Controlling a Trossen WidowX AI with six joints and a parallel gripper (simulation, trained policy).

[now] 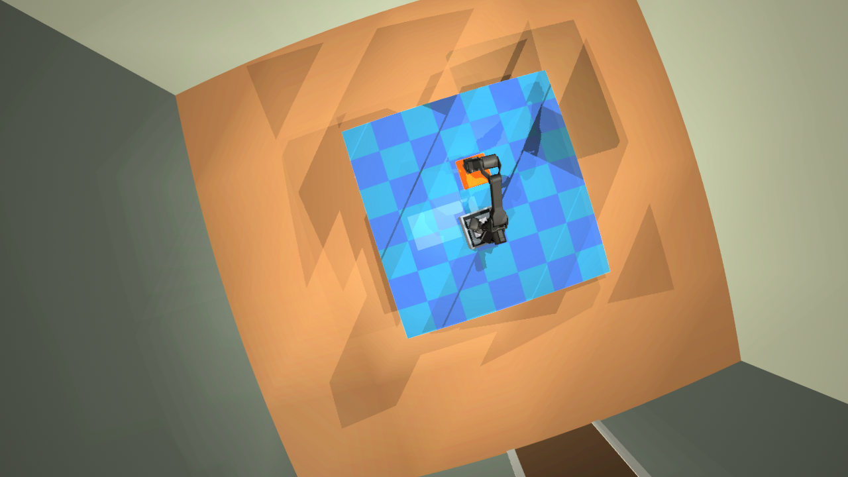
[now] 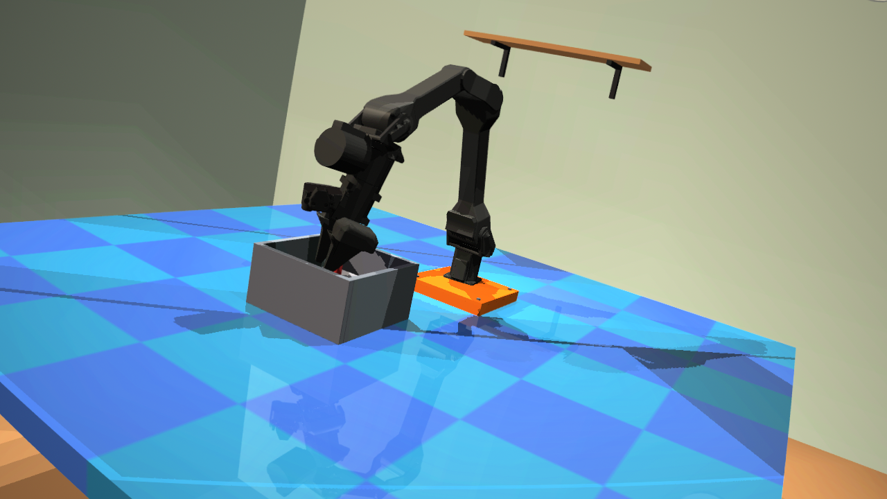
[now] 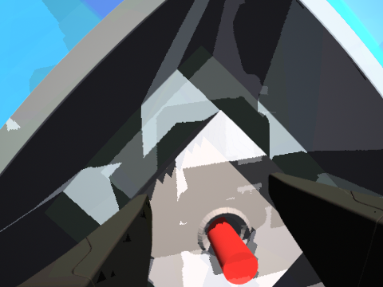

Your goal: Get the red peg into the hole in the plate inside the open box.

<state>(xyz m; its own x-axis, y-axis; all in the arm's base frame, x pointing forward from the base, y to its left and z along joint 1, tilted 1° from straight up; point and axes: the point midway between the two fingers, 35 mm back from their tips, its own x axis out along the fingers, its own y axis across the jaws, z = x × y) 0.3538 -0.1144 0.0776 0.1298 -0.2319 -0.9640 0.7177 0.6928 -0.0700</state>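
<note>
My gripper tip is now 20 mm past the red peg, 20 mm to the right of it and 30 mm above it. Round my gripper tip: light plate (20 mm behind, 10 mm to the left, 30 mm below); then grey box (20 mm behind, 10 mm to the left, 50 mm below).
</note>
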